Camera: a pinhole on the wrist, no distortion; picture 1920 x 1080 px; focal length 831.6 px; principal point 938.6 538.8 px. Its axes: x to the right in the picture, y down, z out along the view. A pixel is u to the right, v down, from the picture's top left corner.
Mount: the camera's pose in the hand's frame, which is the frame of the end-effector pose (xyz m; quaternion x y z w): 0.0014 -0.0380 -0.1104 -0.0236 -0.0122 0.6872 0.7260
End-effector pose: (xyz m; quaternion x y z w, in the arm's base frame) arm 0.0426 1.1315 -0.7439 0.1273 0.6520 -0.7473 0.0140
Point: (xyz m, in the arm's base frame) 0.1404 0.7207 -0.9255
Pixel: 1419 726
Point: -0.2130 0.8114 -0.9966
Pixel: 1501 39
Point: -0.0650 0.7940 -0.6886
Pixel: 957 422
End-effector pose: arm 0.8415 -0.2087 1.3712 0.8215 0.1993 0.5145 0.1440
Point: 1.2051 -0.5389 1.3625
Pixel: 1627 577
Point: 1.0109 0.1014 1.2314
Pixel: 213 176
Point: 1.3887 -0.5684 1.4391
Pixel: 1613 400
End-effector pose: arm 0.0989 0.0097 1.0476 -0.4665 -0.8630 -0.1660 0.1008
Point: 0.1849 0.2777 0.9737
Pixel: 1648 131
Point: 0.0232 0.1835 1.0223
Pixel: outside the picture
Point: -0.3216 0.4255 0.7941
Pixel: outside the picture
